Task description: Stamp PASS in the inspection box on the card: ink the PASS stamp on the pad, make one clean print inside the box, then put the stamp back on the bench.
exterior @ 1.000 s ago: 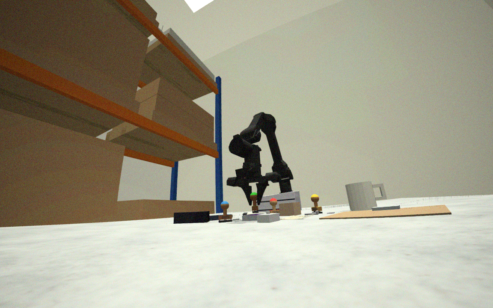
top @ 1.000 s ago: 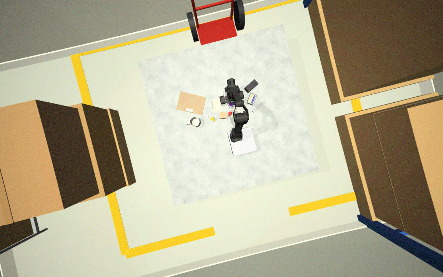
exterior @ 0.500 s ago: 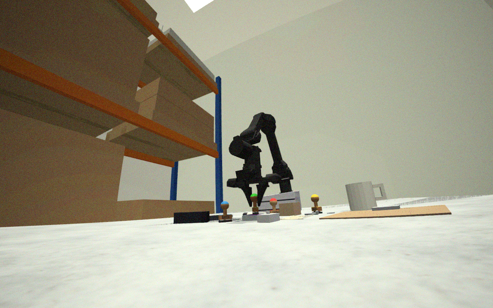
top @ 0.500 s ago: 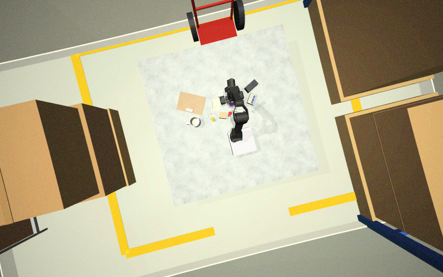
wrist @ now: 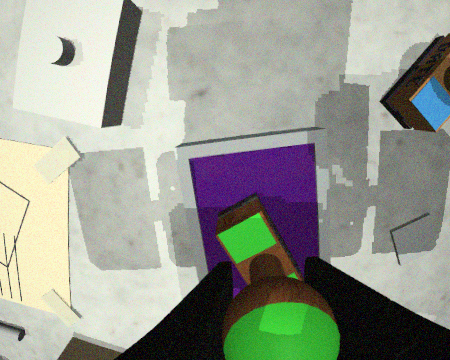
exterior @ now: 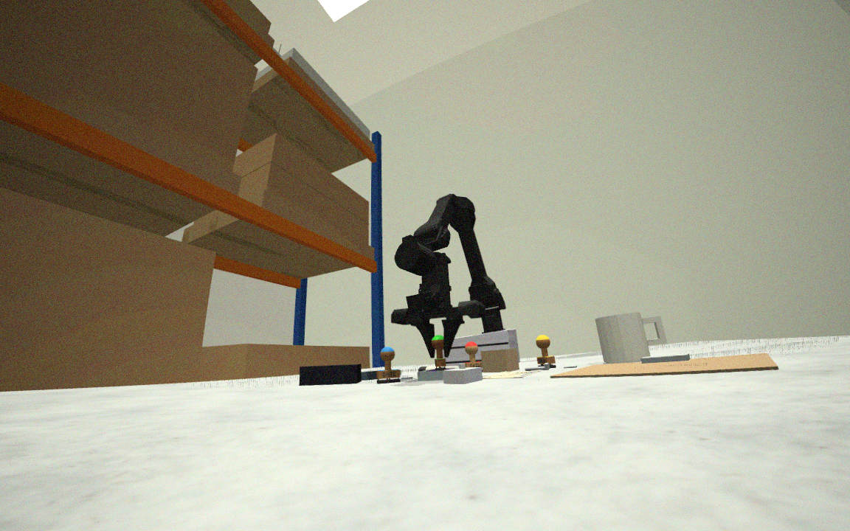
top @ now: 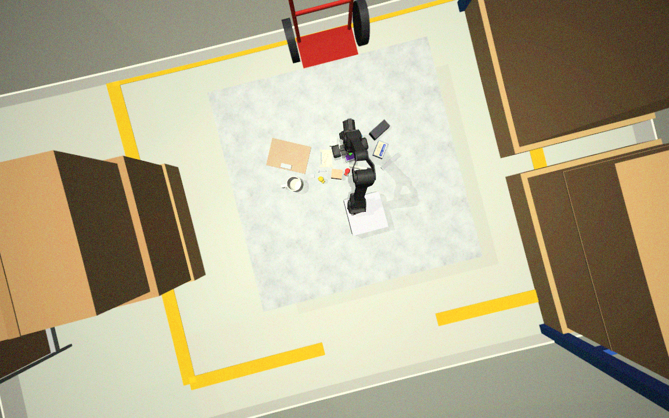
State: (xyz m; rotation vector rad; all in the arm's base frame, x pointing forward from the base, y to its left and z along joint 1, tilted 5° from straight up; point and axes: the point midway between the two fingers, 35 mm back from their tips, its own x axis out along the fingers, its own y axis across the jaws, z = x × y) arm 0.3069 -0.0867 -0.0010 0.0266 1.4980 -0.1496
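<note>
My gripper tip is right at the green-knobbed stamp. The rest, counted from my gripper tip: blue-knobbed stamp 50 mm ahead, 80 mm to the right, 20 mm below; then red-knobbed stamp 100 mm behind, 50 mm to the left, 20 mm below; then purple ink pad 30 mm below.
</note>
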